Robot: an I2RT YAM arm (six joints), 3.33 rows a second.
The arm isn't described. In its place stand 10 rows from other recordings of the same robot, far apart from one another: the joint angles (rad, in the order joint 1, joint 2, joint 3, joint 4, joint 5, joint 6), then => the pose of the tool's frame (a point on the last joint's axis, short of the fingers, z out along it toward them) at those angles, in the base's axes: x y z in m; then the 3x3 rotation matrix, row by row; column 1 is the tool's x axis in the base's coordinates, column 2 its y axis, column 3 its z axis.
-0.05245 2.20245 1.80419 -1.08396 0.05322 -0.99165 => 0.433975 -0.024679 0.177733; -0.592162 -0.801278 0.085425; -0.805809 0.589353 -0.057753; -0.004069 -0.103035 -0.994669
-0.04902 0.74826 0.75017 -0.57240 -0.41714 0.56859 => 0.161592 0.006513 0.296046; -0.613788 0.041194 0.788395; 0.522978 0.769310 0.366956; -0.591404 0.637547 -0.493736
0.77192 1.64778 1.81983 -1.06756 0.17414 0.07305 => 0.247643 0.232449 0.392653; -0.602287 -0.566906 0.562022; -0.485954 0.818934 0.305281; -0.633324 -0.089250 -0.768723
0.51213 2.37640 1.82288 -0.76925 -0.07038 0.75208 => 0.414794 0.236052 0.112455; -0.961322 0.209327 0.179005; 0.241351 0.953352 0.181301; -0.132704 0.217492 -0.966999
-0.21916 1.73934 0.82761 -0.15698 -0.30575 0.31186 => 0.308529 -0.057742 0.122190; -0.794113 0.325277 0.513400; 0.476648 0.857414 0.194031; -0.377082 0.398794 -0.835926
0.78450 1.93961 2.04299 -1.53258 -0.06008 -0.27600 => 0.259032 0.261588 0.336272; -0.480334 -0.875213 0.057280; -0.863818 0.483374 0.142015; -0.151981 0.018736 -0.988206
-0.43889 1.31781 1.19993 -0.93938 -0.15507 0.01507 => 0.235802 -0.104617 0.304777; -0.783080 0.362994 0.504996; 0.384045 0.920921 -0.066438; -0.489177 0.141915 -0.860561
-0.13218 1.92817 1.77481 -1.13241 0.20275 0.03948 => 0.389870 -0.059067 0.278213; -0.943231 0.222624 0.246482; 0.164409 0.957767 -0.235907; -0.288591 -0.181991 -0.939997
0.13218 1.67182 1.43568 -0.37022 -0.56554 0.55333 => 0.378501 0.069569 0.317872; -0.768481 -0.169162 0.617107; 0.345430 0.702142 0.622635; -0.538623 0.691650 -0.481149
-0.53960 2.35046 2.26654 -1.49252 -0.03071 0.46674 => 0.390184 -0.232402 0.230916; -0.534986 0.844790 0.010937; 0.844650 0.534519 0.029241; 0.018856 0.024881 -0.999513
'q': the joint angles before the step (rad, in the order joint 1, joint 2, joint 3, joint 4, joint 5, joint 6). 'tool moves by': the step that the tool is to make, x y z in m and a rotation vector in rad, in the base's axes. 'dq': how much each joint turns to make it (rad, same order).
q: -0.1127 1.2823 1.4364 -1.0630 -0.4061 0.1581
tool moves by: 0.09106 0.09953 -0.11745 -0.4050 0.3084 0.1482
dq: 0.3677 0.4357 0.0065 0.0881 0.4349 0.0061
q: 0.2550 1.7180 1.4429 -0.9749 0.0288 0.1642
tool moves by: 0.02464 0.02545 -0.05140 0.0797 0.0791 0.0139
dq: 0.0408 0.1595 -0.0015 0.1072 -0.0862 0.0542
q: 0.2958 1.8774 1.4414 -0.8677 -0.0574 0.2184
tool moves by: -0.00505 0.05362 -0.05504 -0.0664 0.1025 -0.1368
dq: 0.1431 0.1534 0.0000 0.0371 0.0831 0.2682
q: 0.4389 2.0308 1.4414 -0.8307 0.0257 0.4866
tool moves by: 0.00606 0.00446 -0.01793 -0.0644 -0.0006 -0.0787
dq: 0.0099 0.0629 0.0214 0.0095 0.0698 0.0801
